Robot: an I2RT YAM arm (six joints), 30 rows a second.
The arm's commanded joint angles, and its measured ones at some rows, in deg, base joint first. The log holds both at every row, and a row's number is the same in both.
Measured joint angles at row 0:
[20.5 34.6 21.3 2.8 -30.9 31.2]
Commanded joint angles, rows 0 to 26:
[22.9 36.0 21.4 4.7 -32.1 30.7]
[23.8 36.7 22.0 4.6 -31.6 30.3]
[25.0 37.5 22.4 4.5 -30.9 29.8]
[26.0 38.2 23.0 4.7 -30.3 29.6]
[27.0 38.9 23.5 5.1 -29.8 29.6]
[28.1 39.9 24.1 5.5 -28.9 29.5]
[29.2 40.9 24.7 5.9 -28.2 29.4]
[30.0 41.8 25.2 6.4 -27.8 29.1]
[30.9 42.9 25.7 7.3 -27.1 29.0]
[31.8 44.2 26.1 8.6 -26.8 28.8]
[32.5 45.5 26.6 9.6 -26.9 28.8]
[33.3 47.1 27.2 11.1 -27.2 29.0]
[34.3 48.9 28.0 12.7 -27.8 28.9]
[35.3 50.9 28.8 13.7 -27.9 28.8]
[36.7 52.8 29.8 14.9 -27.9 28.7]
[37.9 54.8 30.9 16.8 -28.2 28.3]
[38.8 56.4 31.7 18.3 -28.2 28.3]
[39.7 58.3 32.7 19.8 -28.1 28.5]
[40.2 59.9 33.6 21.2 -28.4 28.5]
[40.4 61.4 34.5 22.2 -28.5 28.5]
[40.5 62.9 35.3 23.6 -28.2 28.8]
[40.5 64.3 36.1 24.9 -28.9 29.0]
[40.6 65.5 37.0 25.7 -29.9 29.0]
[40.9 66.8 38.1 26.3 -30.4 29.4]
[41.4 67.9 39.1 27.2 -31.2 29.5]
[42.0 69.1 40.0 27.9 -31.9 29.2]
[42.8 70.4 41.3 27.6 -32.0 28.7]
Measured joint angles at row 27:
[41.2 68.4 38.2 22.9 -29.6 29.3]
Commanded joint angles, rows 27 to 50:
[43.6 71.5 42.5 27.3 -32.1 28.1]
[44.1 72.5 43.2 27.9 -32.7 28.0]
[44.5 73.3 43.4 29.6 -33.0 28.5]
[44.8 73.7 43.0 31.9 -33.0 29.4]
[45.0 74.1 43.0 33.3 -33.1 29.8]
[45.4 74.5 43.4 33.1 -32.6 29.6]
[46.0 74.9 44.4 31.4 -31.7 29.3]
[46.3 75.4 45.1 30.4 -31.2 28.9]
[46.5 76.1 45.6 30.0 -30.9 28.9]
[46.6 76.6 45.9 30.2 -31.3 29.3]
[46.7 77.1 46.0 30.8 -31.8 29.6]
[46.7 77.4 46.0 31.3 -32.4 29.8]
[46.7 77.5 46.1 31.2 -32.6 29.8]
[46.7 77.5 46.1 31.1 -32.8 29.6]
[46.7 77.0 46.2 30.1 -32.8 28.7]
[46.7 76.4 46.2 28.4 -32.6 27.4]
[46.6 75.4 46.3 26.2 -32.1 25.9]
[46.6 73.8 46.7 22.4 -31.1 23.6]
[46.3 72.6 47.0 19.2 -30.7 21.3]
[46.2 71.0 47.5 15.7 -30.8 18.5]
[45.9 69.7 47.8 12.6 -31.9 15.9]
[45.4 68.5 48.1 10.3 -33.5 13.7]
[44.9 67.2 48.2 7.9 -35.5 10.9]
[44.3 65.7 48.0 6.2 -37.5 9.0]
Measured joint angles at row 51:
[45.4 69.6 45.8 14.5 -32.9 18.3]
